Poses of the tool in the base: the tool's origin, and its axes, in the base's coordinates. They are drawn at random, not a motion.
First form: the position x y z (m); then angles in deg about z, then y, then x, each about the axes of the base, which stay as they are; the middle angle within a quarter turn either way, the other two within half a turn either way.
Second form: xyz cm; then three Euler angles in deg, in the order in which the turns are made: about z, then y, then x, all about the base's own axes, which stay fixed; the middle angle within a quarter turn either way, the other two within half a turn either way. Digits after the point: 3 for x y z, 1 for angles.
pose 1, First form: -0.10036 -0.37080 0.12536 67.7 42.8 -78.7
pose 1, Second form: -10.036 -37.080 12.536 67.7 42.8 -78.7
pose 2, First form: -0.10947 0.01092 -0.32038 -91.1 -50.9 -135.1
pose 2, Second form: -10.947 1.092 -32.038 -91.1 -50.9 -135.1
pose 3, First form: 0.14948 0.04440 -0.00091 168.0 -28.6 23.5
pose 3, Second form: 14.948 4.440 -0.091 168.0 -28.6 23.5
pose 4, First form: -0.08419 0.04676 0.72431 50.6 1.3 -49.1
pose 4, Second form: -8.419 4.676 72.431 50.6 1.3 -49.1
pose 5, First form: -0.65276 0.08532 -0.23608 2.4 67.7 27.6
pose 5, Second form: -65.276 8.532 -23.608 2.4 67.7 27.6
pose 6, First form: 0.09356 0.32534 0.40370 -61.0 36.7 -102.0
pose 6, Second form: 9.356 32.534 40.370 -61.0 36.7 -102.0
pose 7, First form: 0.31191 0.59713 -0.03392 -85.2 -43.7 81.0
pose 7, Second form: 31.191 59.713 -3.392 -85.2 -43.7 81.0
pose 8, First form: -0.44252 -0.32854 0.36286 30.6 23.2 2.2
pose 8, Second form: -44.252 -32.854 36.286 30.6 23.2 2.2
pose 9, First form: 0.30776 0.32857 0.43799 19.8 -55.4 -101.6
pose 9, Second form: 30.776 32.857 43.799 19.8 -55.4 -101.6
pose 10, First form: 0.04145 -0.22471 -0.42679 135.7 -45.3 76.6
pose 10, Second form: 4.145 -22.471 -42.679 135.7 -45.3 76.6
